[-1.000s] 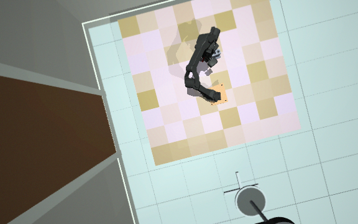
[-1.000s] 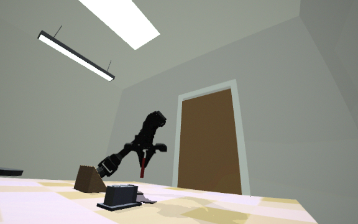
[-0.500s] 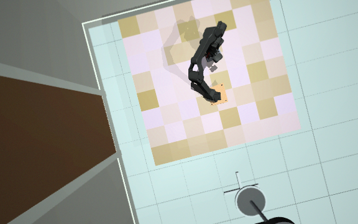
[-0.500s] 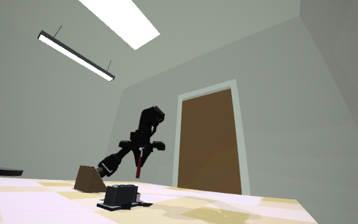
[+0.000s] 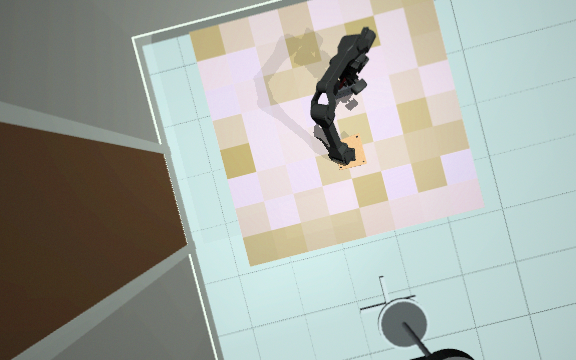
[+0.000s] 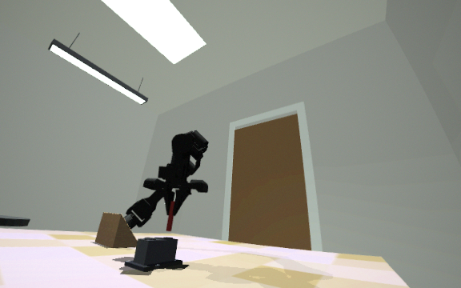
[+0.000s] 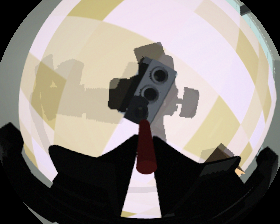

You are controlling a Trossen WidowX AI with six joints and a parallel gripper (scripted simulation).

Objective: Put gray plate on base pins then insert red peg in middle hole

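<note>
My gripper tip is 20 mm short of the gray plate, 30 mm to the left of it and 70 mm above it. Round my gripper tip: red peg (right at my gripper tip); pin base (20 mm ahead, 30 mm to the right, 110 mm below).
</note>
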